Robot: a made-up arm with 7 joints.
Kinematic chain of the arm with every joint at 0, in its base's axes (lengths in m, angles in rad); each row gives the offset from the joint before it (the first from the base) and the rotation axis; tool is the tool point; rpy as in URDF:
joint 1: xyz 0 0 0.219 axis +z
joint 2: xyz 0 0 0 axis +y
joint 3: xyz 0 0 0.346 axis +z
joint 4: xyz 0.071 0 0 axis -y
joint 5: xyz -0.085 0 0.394 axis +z
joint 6: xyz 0 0 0 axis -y
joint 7: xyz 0.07 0 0 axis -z
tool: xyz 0 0 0 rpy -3.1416 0 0
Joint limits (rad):
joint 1: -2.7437..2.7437
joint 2: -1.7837..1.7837
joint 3: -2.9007..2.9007
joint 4: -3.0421..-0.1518
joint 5: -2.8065..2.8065
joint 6: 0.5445..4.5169
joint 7: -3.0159..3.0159
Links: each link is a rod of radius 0.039 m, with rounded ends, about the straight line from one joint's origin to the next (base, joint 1, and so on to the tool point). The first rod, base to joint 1, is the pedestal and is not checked.
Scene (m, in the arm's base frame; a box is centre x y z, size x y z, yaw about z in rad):
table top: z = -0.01
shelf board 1: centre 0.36 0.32 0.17 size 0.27 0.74 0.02 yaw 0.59
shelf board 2: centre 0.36 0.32 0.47 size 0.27 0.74 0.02 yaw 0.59
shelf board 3: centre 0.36 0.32 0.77 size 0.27 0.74 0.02 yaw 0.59
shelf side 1: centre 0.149 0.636 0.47 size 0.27 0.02 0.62 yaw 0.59
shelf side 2: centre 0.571 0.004 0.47 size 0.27 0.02 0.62 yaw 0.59
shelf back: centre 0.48 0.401 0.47 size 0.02 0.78 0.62 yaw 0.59
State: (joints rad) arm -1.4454 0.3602 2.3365 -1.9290 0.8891 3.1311 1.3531
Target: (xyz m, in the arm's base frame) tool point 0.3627 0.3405 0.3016
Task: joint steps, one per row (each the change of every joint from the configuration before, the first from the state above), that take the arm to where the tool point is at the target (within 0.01 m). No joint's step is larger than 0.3 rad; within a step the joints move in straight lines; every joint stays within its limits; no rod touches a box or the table.
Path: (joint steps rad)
1: -0.0606 0.2972 0.2422 -0.2157 0.0234 0.1057 0.0000
2: -0.0606 0.2971 0.2422 -0.2156 0.0235 0.1057 0.0000
3: 0.0084 -0.1565 -0.0200 -0.2159 0.0244 0.0041 0.0000
4: 0.0084 -0.1565 -0.0200 -0.2159 0.0243 0.0042 0.0000
5: 0.0084 -0.1565 -0.0200 -0.2159 0.0244 0.0042 0.0000
6: -0.0202 -0.2663 -0.1180 0.2493 -0.0372 -0.1248 0.0000
7: -0.0202 -0.2663 -0.1179 0.2493 -0.0371 -0.1248 0.0000
8: -0.0203 -0.2662 -0.1180 0.2493 -0.0372 -0.1247 0.0000

